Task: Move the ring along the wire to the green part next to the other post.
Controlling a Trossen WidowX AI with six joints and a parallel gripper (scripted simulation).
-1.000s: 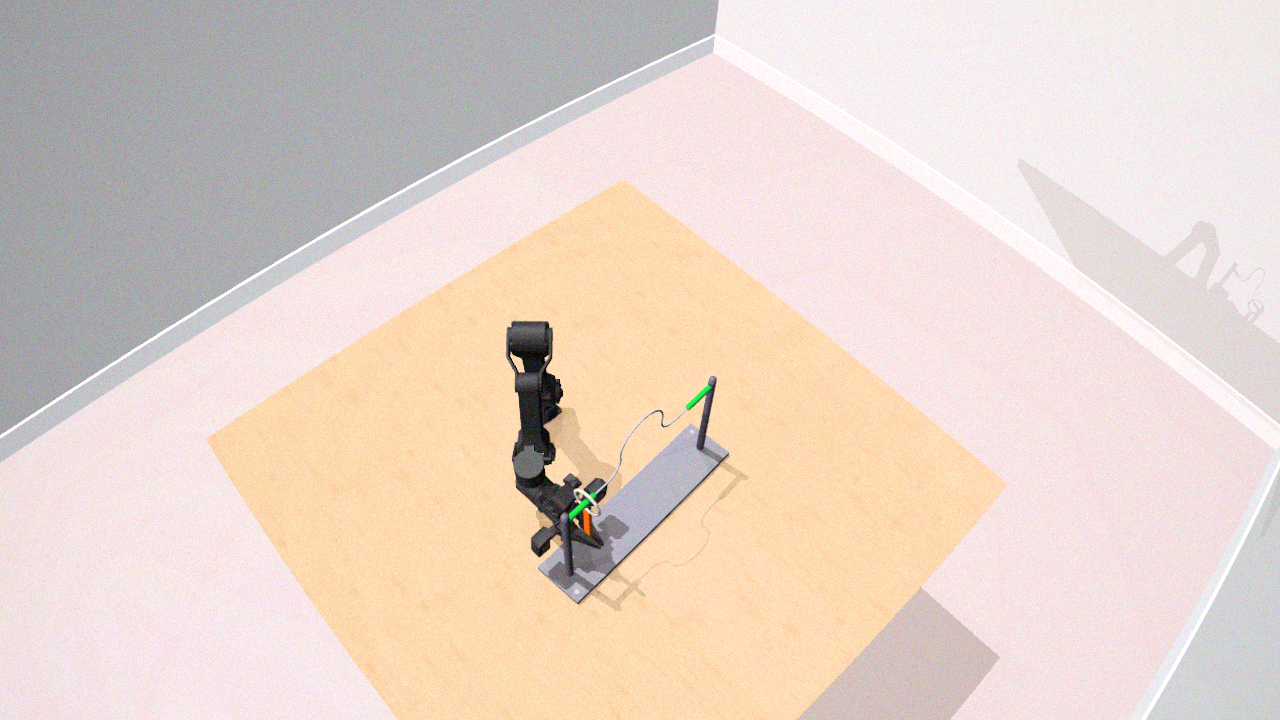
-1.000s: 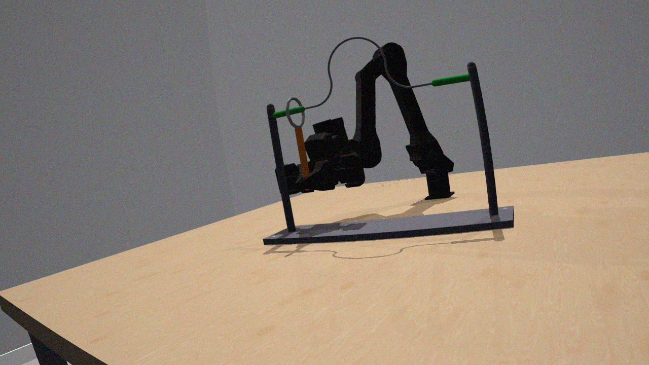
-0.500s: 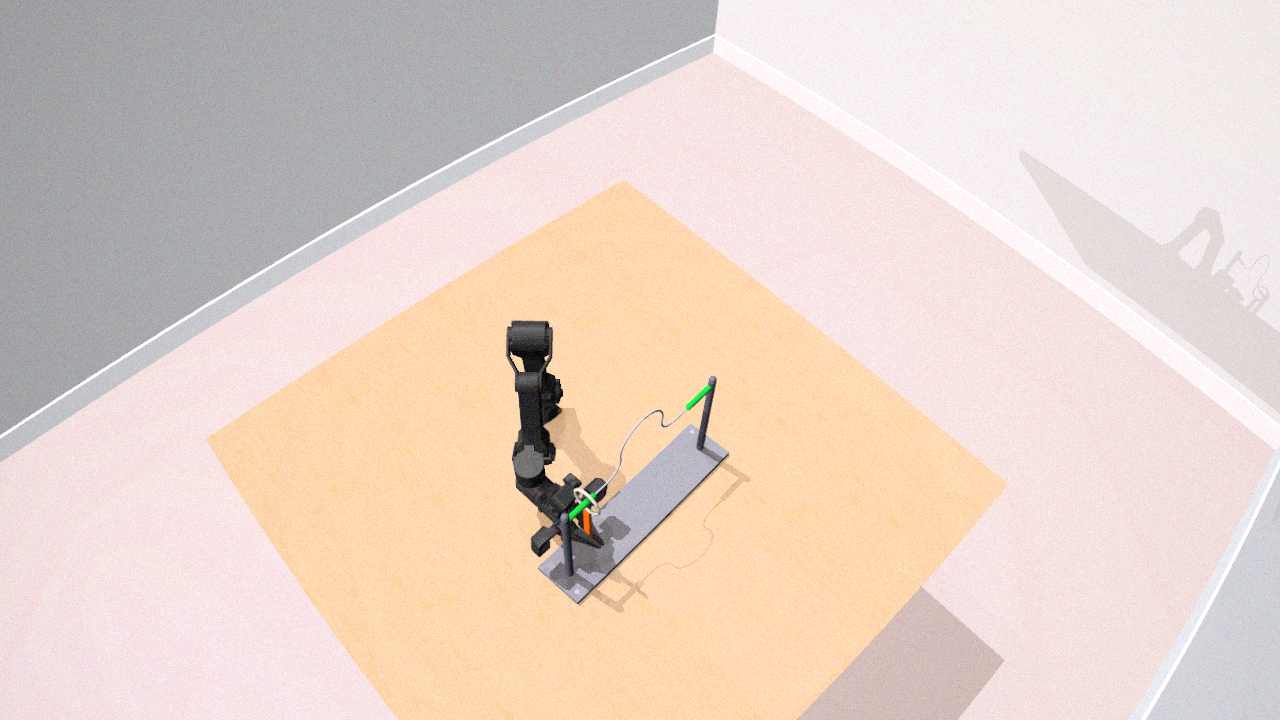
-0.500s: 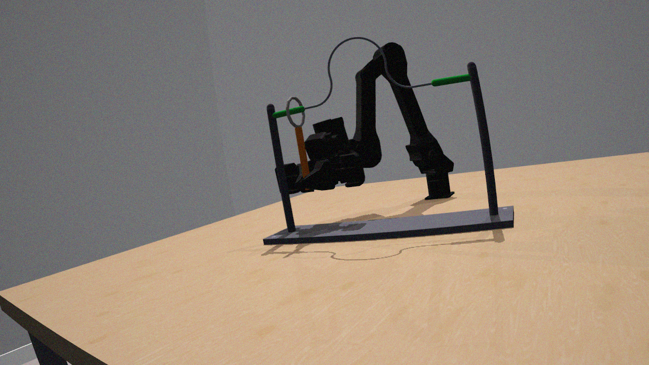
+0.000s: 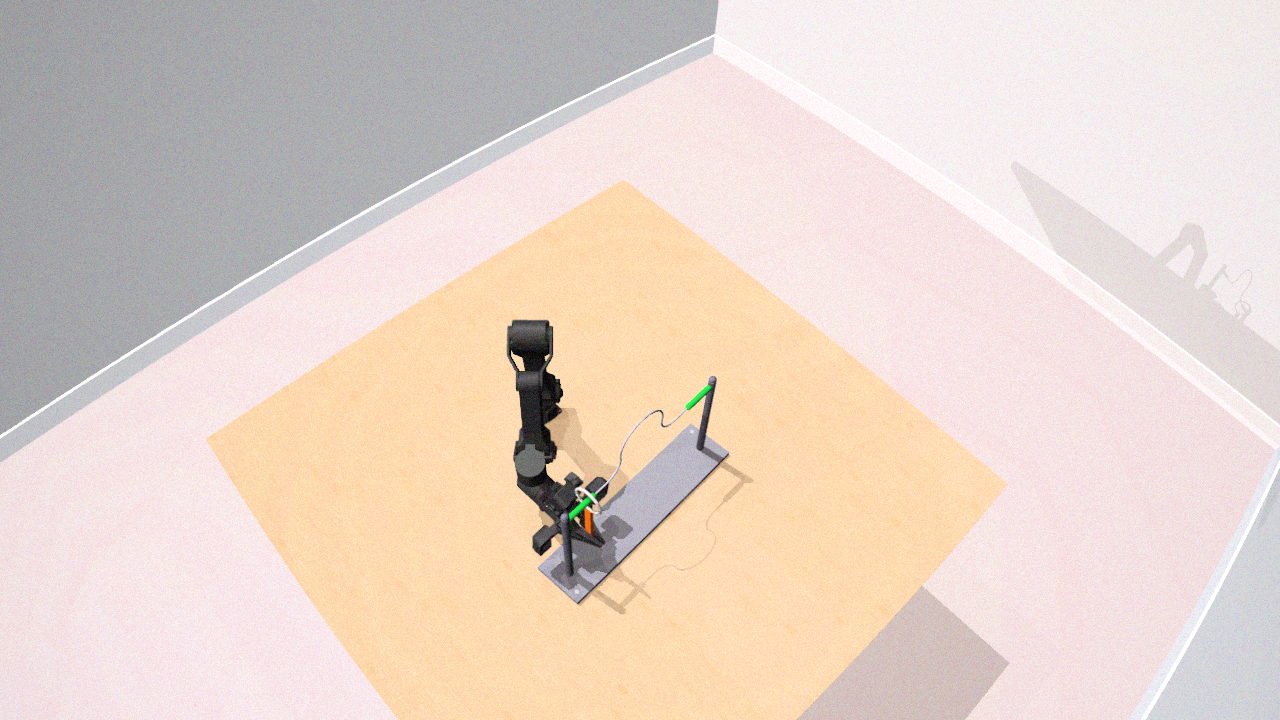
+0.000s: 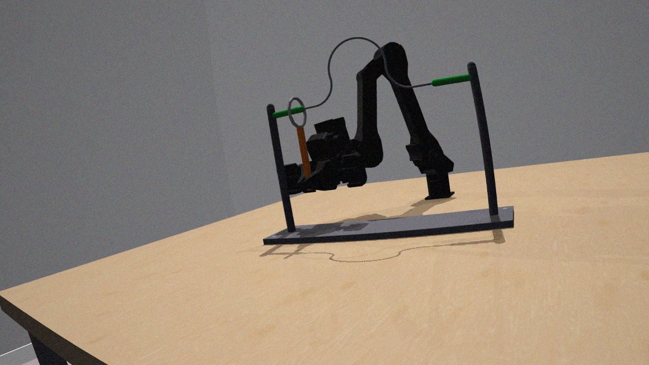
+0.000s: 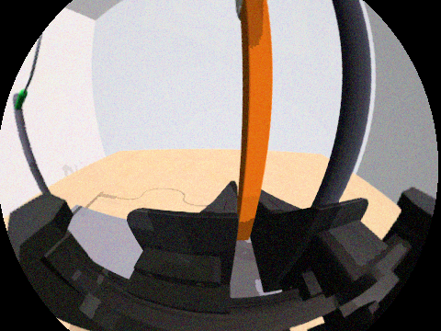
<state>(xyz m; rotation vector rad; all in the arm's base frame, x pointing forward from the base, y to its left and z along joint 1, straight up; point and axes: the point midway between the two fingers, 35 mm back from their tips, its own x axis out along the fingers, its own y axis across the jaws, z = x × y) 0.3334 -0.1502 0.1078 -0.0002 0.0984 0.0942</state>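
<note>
Now: the ring with orange handle 30 mm behind my gripper tip and 90 mm above it.
</note>
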